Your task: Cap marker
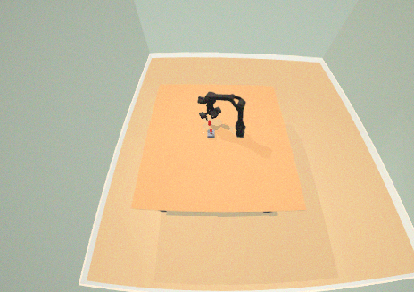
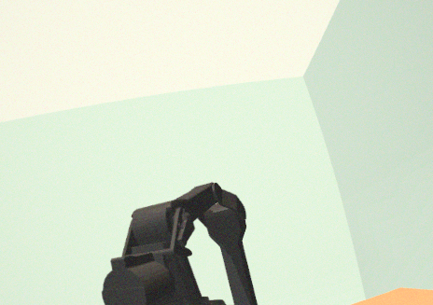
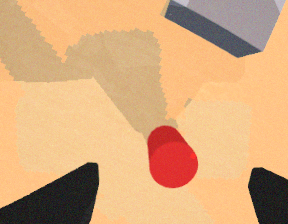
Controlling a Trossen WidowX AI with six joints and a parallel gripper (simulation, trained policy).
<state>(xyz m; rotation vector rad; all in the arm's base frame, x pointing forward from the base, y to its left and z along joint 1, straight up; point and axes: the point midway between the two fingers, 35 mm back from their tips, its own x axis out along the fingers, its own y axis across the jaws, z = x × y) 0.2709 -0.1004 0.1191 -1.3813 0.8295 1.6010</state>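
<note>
My gripper tip is now 6 cm above the red cap, 1 cm to the left of it and 1 cm short of it.
</note>
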